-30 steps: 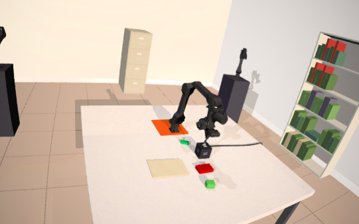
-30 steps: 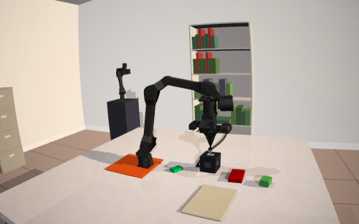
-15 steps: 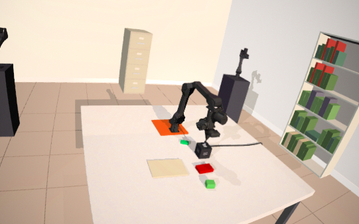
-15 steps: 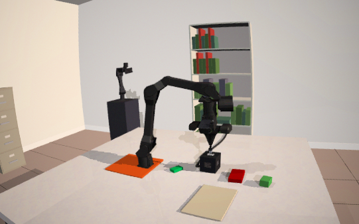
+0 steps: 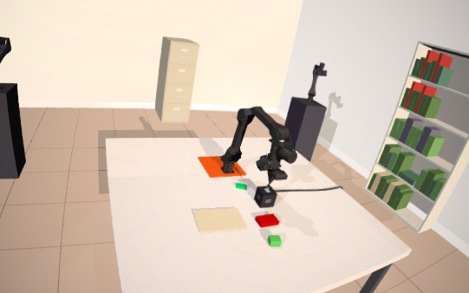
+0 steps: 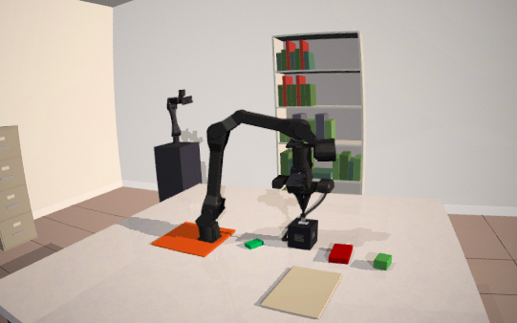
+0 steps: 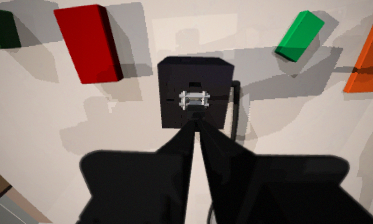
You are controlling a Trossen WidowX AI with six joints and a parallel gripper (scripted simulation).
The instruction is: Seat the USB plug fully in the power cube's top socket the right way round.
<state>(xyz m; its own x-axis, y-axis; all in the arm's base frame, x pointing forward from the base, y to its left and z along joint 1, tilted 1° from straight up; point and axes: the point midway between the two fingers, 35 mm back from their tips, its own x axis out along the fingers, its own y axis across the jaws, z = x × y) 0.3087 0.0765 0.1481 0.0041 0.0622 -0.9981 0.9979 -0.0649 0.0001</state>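
My gripper tip is 2 cm above the silver USB plug. The rest, counted from my gripper tip: green block 15 cm behind, 11 cm below, 6 cm to the right; then red block 14 cm ahead, 11 cm below, 6 cm to the right; then beige paper sheet 27 cm to the right, 12 cm below, 9 cm ahead.
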